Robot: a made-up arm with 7 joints.
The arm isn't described. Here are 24 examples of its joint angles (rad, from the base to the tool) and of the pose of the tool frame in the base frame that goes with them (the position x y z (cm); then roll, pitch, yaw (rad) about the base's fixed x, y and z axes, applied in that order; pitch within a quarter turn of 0, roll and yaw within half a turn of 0).
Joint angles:
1: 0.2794 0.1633 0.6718 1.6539 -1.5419 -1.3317 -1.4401
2: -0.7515 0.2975 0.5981 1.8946 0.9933 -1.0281 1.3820
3: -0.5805 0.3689 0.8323 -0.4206 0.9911 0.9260 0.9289
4: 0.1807 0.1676 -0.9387 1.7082 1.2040 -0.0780 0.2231
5: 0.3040 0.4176 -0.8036 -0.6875 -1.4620 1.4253 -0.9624
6: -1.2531 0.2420 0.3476 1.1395 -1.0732 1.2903 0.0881
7: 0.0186 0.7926 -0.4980 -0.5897 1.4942 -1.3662 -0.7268
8: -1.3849 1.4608 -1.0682 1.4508 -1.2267 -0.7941 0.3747
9: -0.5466 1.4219 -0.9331 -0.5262 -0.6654 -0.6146 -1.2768
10: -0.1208 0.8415 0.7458 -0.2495 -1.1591 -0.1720 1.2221
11: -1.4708 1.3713 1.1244 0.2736 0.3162 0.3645 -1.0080
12: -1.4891 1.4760 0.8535 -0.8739 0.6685 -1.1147 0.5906
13: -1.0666 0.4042 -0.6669 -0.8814 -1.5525 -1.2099 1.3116
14: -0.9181 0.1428 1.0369 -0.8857 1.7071 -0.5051 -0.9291
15: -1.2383 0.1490 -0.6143 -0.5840 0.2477 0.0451 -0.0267
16: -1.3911 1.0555 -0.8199 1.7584 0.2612 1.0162 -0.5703
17: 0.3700 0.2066 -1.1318 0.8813 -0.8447 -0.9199 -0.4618
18: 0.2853 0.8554 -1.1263 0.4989 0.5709 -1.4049 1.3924
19: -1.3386 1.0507 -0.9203 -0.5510 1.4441 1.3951 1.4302
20: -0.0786 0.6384 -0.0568 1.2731 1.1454 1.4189 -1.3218
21: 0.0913 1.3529 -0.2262 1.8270 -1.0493 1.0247 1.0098
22: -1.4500 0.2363 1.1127 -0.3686 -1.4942 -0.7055 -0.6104
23: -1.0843 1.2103 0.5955 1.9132 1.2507 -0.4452 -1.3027
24: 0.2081 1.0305 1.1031 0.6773 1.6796 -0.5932 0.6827
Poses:
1: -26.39 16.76 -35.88 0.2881 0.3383 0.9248
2: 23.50 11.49 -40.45 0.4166 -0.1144 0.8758
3: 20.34 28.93 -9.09 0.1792 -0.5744 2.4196
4: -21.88 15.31 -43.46 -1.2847 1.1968 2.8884
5: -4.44 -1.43 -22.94 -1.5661 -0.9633 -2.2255
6: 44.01 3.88 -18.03 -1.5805 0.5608 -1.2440
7: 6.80 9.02 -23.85 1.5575 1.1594 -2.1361
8: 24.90 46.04 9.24 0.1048 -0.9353 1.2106
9: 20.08 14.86 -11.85 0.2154 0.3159 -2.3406
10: 17.79 33.07 -3.93 -0.8098 0.0004 1.4360
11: 5.06 42.42 21.08 0.3517 -0.9155 0.4426
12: 2.13 13.73 14.85 -2.3231 0.5625 -1.7250
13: 21.47 0.63 1.16 -1.9862 -0.1061 -0.3360
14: 18.72 16.99 0.08 1.6596 -0.4202 0.7069
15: 22.31 -11.52 3.61 1.4918 -0.8413 -1.7703
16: 27.77 42.72 -4.17 1.7492 0.6126 2.0900
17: -16.53 1.51 -41.61 -0.8609 0.4582 -0.9182
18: -13.80 17.75 -32.82 -0.0109 0.0894 -0.3827
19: 27.87 7.53 5.98 -1.5763 -0.3275 -2.9031
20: -0.61 36.63 -33.34 2.6886 0.1681 3.0268
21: -11.70 48.82 -8.24 1.3564 -0.5795 3.0774
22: 25.29 24.56 4.68 -3.0565 -0.1833 2.4846
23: 25.28 44.26 -13.37 -0.4628 1.2182 -1.2980
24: 3.52 49.46 -11.06 2.3969 -0.0864 0.2945
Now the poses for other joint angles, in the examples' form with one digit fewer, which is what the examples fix.
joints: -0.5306 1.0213 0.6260 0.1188 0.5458 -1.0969 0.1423
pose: 24.2 30.4 1.3 2.168 -0.632 -1.040
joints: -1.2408 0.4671 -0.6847 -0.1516 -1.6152 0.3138 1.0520
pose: 33.4 -8.0 -2.7 -0.425 0.293 -0.395
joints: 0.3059 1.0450 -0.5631 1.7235 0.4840 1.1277 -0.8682
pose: -16.1 46.8 -11.2 2.476 -0.590 3.007
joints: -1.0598 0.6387 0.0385 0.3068 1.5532 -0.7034 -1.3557
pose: 41.4 14.0 -3.7 2.776 0.765 0.505
